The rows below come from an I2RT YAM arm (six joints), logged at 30 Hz.
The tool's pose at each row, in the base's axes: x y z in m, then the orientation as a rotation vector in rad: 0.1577, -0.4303, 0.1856, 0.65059, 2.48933, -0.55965; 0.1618, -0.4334, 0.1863, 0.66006, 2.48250, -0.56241; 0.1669, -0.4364, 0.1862, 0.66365, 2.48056, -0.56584; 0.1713, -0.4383, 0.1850, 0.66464, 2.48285, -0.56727; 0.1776, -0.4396, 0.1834, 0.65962, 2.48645, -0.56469; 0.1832, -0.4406, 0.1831, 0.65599, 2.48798, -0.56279; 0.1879, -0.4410, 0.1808, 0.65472, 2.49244, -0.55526; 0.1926, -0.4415, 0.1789, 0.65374, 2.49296, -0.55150; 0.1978, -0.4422, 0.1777, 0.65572, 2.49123, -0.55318; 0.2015, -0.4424, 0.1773, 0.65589, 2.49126, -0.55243; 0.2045, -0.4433, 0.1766, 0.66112, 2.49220, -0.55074; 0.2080, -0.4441, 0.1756, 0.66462, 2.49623, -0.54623; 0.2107, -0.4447, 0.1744, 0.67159, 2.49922, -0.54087; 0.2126, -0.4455, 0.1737, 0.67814, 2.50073, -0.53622; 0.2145, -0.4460, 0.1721, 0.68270, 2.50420, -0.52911; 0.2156, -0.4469, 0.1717, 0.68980, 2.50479, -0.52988
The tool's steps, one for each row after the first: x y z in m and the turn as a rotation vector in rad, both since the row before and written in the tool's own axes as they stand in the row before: -0.0045, -0.0004, 0.0025, 0.00394, -0.00302, 0.00767; -0.0048, 0.0004, 0.0034, 0.00323, -0.00057, 0.00215; -0.0033, 0.0012, 0.0035, 0.00135, 0.00241, -0.00049; -0.0043, 0.0029, 0.0042, -0.00289, 0.00158, -0.00381; -0.0044, 0.0023, 0.0027, -0.00215, 0.00017, -0.00238; -0.0024, 0.0028, 0.0037, -0.00550, 0.00374, -0.00065; -0.0027, 0.0026, 0.0034, -0.00290, 0.00020, 0.00003; -0.0035, 0.0026, 0.0032, 0.00159, -0.00093, 0.00146; -0.0027, 0.0019, 0.0018, -0.00050, 0.00010, 0.00026; -0.0022, 0.0011, 0.0021, 0.00006, 0.00267, 0.00335; -0.0024, 0.0015, 0.0024, -0.00222, 0.00496, 0.00182; -0.0016, 0.0013, 0.0022, -0.00205, 0.00522, 0.00453; -0.0013, 0.0006, 0.0016, -0.00171, 0.00373, 0.00460; -0.0007, 0.0010, 0.0022, -0.00381, 0.00492, 0.00320; -0.0009, 0.0000, 0.0011, 0.00224, 0.00295, 0.00410
